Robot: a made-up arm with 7 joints. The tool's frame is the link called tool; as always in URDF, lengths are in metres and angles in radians. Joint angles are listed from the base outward.
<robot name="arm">
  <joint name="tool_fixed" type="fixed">
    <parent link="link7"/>
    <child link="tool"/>
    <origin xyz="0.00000 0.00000 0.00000" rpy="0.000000 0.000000 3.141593"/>
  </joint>
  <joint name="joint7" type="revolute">
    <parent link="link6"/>
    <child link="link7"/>
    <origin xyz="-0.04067 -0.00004 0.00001" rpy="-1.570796 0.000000 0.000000"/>
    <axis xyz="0 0 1"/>
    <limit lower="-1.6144" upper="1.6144"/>
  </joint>
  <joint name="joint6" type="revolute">
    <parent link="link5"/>
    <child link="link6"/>
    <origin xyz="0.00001 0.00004 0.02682" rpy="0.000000 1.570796 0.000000"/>
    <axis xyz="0 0 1"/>
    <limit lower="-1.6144" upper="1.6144"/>
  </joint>
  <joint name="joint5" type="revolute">
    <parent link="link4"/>
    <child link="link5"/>
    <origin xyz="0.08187 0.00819 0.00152" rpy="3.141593 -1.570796 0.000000"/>
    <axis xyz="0 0 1"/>
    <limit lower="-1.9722" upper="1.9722"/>
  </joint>
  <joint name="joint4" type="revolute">
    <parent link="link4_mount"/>
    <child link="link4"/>
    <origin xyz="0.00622 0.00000 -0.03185" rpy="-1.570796 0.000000 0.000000"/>
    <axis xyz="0 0 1"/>
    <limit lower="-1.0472" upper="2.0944"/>
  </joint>
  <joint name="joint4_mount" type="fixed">
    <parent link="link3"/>
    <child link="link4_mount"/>
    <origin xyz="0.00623 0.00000 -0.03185"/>
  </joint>
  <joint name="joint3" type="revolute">
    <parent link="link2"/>
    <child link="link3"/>
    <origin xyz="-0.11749 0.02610 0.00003" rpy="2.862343 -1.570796 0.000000"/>
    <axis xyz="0 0 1"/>
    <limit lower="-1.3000" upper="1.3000"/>
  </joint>
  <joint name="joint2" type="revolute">
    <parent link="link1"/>
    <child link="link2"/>
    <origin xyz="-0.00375 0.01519 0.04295" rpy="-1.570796 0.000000 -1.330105"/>
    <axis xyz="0 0 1"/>
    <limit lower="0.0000" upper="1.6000"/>
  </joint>
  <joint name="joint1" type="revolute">
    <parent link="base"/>
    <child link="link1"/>
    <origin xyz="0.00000 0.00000 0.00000" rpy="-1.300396 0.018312 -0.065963"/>
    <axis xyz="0 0 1"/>
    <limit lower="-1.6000" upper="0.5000"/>
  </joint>
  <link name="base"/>
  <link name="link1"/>
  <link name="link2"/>
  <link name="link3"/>
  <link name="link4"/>
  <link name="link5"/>
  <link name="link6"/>
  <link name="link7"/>
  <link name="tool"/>
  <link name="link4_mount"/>
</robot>
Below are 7 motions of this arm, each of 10 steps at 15 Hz.
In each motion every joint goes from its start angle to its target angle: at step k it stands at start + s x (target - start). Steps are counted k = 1, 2, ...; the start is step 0. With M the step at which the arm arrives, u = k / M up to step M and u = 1 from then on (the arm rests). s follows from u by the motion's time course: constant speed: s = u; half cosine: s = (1 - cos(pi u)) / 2; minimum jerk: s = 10 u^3 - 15 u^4 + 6 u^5.
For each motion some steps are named. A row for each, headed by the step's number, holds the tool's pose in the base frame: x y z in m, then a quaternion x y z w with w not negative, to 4 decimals.
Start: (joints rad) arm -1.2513 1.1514 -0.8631 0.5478 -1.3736 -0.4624 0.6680
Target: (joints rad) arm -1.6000 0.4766 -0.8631 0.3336 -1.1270 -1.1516 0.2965
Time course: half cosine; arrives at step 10
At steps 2, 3, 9, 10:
2: 0.2828 0.1597 0.0054 -0.0954 -0.2573 0.2161 0.9370
3: 0.2882 0.1367 0.0096 -0.1260 -0.2996 0.1502 0.9337
9: 0.2641 -0.0140 0.0556 -0.3344 -0.5684 -0.2648 0.7035
10: 0.2618 -0.0181 0.0571 -0.3406 -0.5752 -0.2754 0.6908

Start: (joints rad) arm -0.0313 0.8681 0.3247 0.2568 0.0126 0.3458 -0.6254
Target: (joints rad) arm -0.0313 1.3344 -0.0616 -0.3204 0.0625 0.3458 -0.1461
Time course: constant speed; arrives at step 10
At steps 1, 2, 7, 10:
1: 0.1213 0.2617 -0.1348 0.3240 0.3798 -0.0552 0.8647
2: 0.1277 0.2567 -0.1251 0.3694 0.3586 -0.0596 0.8552
7: 0.1470 0.2220 -0.0881 0.5537 0.2325 -0.0998 0.7933
10: 0.1478 0.1981 -0.0744 0.6274 0.1494 -0.1379 0.7517

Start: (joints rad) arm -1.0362 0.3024 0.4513 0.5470 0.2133 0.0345 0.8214
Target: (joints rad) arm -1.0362 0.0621 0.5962 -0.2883 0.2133 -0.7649 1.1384
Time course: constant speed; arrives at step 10
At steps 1, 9, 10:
1: 0.2907 0.1188 -0.0701 0.0132 -0.2063 0.5337 0.8200
9: 0.2133 0.0894 -0.0050 -0.2907 -0.6462 0.5148 0.4827
10: 0.2002 0.0860 -0.0024 -0.3233 -0.6840 0.4992 0.4224

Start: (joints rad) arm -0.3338 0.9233 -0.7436 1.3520 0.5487 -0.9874 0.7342
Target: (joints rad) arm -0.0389 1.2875 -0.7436 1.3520 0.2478 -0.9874 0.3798
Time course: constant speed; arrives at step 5
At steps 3, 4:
3: 0.0357 0.3038 -0.1760 0.6398 0.2540 -0.2238 0.6900
4: 0.0262 0.3166 -0.1566 0.6476 0.2982 -0.2264 0.6637

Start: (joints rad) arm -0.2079 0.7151 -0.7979 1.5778 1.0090 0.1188 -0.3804
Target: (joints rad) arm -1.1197 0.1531 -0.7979 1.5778 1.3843 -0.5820 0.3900
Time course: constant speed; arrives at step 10
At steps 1, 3, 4, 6, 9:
1: 0.0345 0.2516 -0.2636 0.6166 0.6607 -0.4029 0.1450
3: 0.0911 0.2100 -0.2799 0.6873 0.5133 -0.4469 0.2536
4: 0.1194 0.1871 -0.2822 0.7147 0.4304 -0.4620 0.3009
6: 0.1728 0.1379 -0.2752 0.7501 0.2518 -0.4807 0.3780
9: 0.2373 0.0593 -0.2394 0.7508 -0.0280 -0.4896 0.4424

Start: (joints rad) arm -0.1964 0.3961 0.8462 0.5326 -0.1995 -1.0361 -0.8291
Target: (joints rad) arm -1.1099 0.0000 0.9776 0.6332 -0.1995 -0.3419 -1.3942
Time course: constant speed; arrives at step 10
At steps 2, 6, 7, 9, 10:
2: 0.1276 0.2180 -0.1801 0.2265 -0.2334 -0.0288 0.9452
6: 0.2120 0.1702 -0.1672 0.0443 -0.3049 -0.1547 0.9387
7: 0.2321 0.1549 -0.1585 0.0017 -0.3259 -0.1983 0.9244
9: 0.2687 0.1208 -0.1346 -0.0760 -0.3687 -0.2962 0.8778
10: 0.2845 0.1020 -0.1195 -0.1102 -0.3894 -0.3491 0.8452

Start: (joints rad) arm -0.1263 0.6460 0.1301 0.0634 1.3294 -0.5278 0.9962
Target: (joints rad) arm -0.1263 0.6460 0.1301 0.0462 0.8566 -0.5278 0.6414
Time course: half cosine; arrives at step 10
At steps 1, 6, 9, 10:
1: 0.1416 0.1651 -0.1740 0.6669 -0.4436 0.0616 0.5955
6: 0.1425 0.1628 -0.1669 0.6206 -0.3671 0.0692 0.6894
9: 0.1429 0.1622 -0.1631 0.5881 -0.3314 0.0643 0.7350
10: 0.1429 0.1622 -0.1629 0.5854 -0.3288 0.0637 0.7384

